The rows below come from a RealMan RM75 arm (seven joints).
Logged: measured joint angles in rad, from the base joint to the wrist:
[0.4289, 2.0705, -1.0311, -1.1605, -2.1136, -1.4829, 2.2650]
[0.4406, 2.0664, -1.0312, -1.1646, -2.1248, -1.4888, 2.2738]
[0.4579, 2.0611, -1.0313, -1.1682, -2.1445, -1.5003, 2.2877]
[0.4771, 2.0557, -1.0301, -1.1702, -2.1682, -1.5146, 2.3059]
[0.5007, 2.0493, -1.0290, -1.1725, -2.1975, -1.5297, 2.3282]
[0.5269, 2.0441, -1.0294, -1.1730, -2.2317, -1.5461, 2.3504]
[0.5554, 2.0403, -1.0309, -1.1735, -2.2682, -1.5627, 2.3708]
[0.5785, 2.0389, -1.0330, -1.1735, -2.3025, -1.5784, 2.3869]
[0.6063, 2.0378, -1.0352, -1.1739, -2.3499, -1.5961, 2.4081]
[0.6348, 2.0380, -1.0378, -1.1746, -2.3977, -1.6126, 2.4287]
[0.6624, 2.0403, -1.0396, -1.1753, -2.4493, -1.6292, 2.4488]
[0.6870, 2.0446, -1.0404, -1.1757, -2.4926, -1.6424, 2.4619]
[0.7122, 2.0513, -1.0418, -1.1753, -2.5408, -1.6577, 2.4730]
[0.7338, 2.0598, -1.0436, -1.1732, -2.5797, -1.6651, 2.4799]
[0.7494, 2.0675, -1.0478, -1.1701, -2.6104, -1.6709, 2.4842]
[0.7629, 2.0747, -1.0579, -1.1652, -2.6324, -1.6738, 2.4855]
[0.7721, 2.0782, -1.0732, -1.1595, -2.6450, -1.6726, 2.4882]
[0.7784, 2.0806, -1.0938, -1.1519, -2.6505, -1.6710, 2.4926]
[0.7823, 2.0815, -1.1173, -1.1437, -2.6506, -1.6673, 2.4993]
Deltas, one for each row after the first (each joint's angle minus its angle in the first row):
[0.0117, -0.0041, -0.0001, -0.0041, -0.0112, -0.0059, 0.0088]
[0.0290, -0.0094, -0.0002, -0.0077, -0.0309, -0.0174, 0.0227]
[0.0482, -0.0148, 0.0010, -0.0097, -0.0546, -0.0317, 0.0409]
[0.0718, -0.0212, 0.0021, -0.0120, -0.0839, -0.0468, 0.0632]
[0.0980, -0.0264, 0.0017, -0.0125, -0.1181, -0.0632, 0.0854]
[0.1265, -0.0302, 0.0002, -0.0130, -0.1546, -0.0798, 0.1058]
[0.1496, -0.0316, -0.0019, -0.0130, -0.1889, -0.0955, 0.1219]
[0.1774, -0.0327, -0.0041, -0.0134, -0.2363, -0.1132, 0.1431]
[0.2059, -0.0325, -0.0067, -0.0141, -0.2841, -0.1297, 0.1637]
[0.2335, -0.0302, -0.0085, -0.0148, -0.3357, -0.1463, 0.1838]
[0.2581, -0.0259, -0.0093, -0.0152, -0.3790, -0.1595, 0.1969]
[0.2833, -0.0192, -0.0107, -0.0148, -0.4272, -0.1748, 0.2080]
[0.3049, -0.0107, -0.0125, -0.0127, -0.4661, -0.1822, 0.2149]
[0.3205, -0.0030, -0.0167, -0.0096, -0.4968, -0.1880, 0.2192]
[0.3340, 0.0042, -0.0268, -0.0047, -0.5188, -0.1909, 0.2205]
[0.3432, 0.0077, -0.0421, 0.0010, -0.5314, -0.1897, 0.2232]
[0.3495, 0.0101, -0.0627, 0.0086, -0.5369, -0.1881, 0.2276]
[0.3534, 0.0110, -0.0862, 0.0168, -0.5370, -0.1844, 0.2343]

